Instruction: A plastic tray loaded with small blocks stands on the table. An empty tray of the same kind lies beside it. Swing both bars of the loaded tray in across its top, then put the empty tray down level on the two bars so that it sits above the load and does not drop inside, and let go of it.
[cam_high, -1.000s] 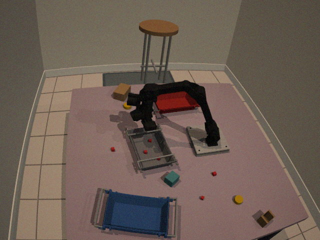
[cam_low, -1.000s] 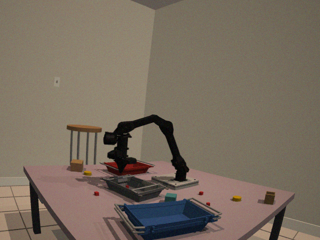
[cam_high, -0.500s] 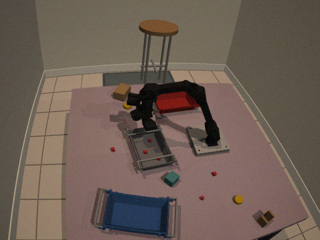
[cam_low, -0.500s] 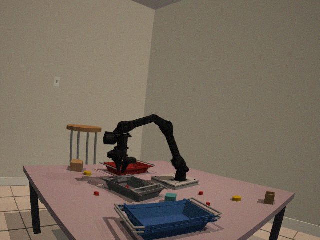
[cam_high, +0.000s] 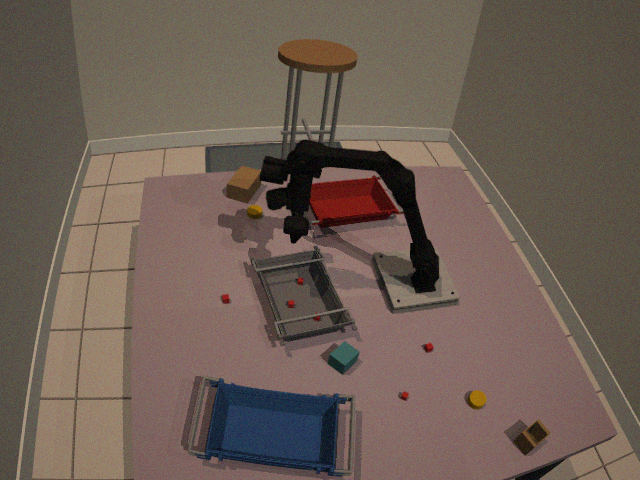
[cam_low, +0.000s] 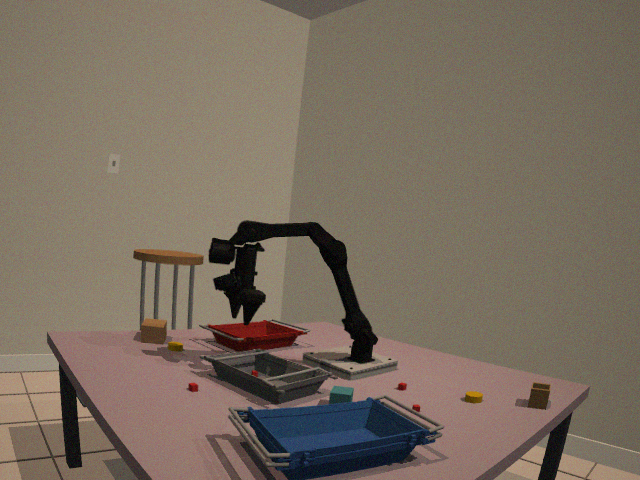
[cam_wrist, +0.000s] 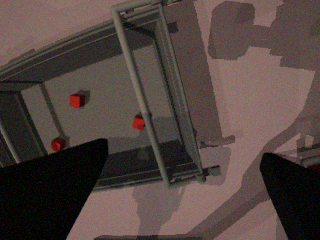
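Now: the red tray 26 cm to the right of my gripper tip, 23 cm behind it and 11 cm below it. Also, from my gripper tip: teal cube (34 cm to the left, 13 cm below, 9 cm behind); then small brown box (69 cm to the left, 52 cm behind, 14 cm below); then tan box (39 cm to the right, 12 cm below, 11 cm ahead).
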